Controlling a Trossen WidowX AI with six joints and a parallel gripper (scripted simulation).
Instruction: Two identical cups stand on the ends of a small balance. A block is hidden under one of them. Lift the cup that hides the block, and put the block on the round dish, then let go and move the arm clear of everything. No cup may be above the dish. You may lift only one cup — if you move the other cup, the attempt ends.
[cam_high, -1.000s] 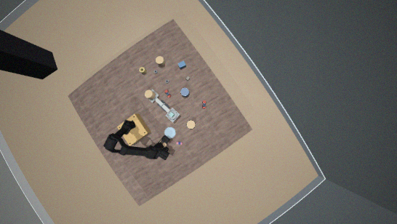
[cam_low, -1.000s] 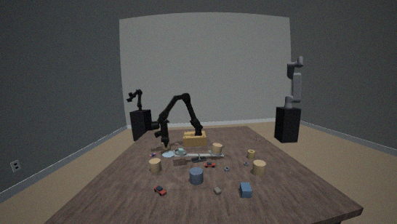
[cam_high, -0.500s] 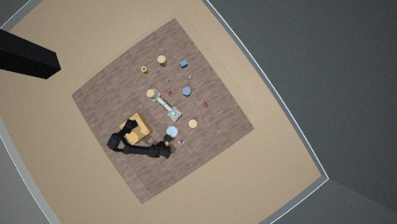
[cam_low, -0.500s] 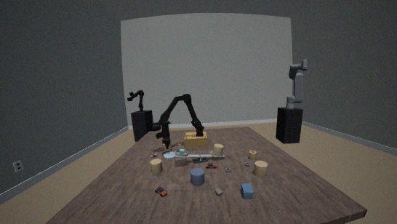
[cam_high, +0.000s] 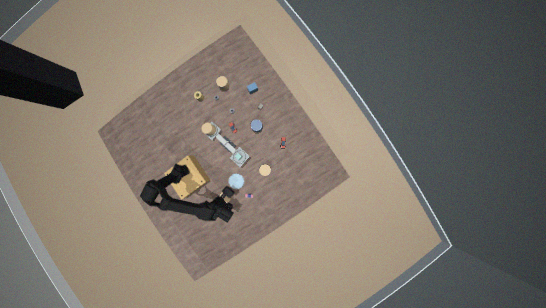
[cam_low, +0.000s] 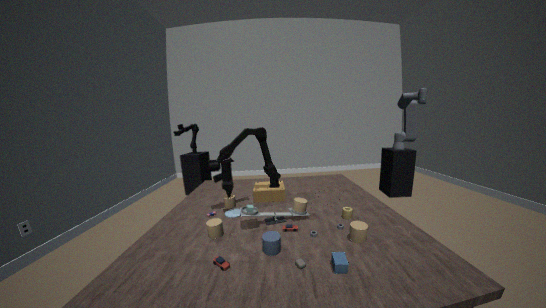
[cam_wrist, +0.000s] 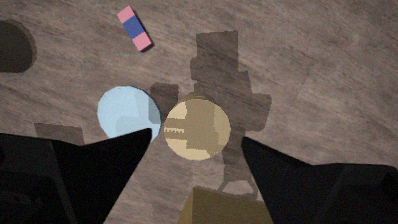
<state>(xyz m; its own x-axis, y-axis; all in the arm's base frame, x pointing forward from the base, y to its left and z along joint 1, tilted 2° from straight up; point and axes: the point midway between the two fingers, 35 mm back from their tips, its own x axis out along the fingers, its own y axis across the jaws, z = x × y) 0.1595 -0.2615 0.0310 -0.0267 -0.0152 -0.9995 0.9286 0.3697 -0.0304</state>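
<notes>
Now: the round light blue dish 9 cm ahead of my gripper tip, 5 cm to the left of it and 7 cm below it. Round my gripper tip: blue cylinder 38 cm ahead, 29 cm to the left, 4 cm below; cup 9 cm ahead, 44 cm to the left, 2 cm below.
</notes>
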